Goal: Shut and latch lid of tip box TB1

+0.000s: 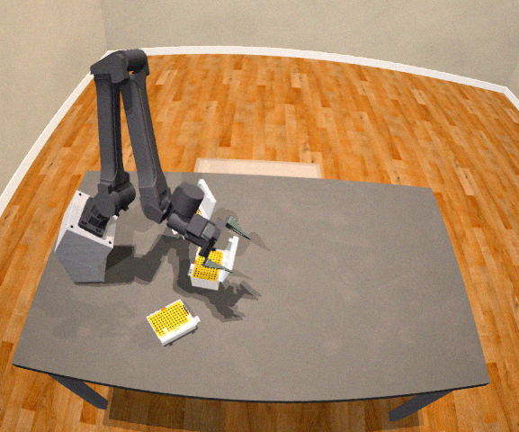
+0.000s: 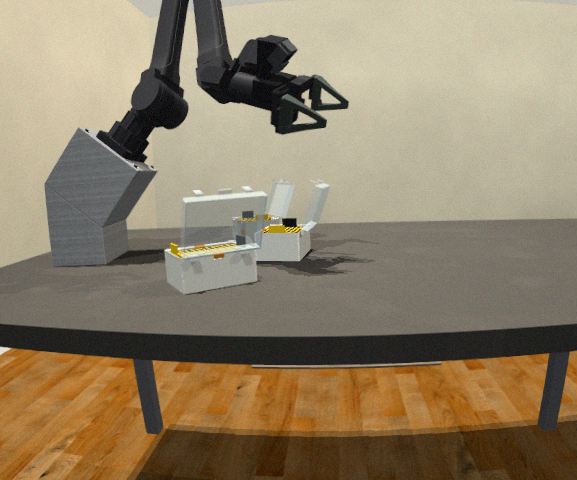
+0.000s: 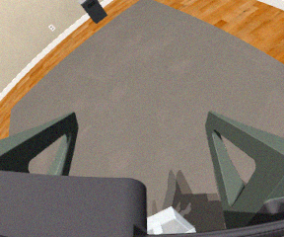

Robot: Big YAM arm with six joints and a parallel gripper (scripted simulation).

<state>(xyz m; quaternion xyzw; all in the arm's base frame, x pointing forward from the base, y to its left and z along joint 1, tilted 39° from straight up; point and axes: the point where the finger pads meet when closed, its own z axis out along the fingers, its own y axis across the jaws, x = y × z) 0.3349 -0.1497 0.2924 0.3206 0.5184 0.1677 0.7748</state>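
The rack is 21 cm below my hand, 20 cm behind it and 10 cm to the right of it.
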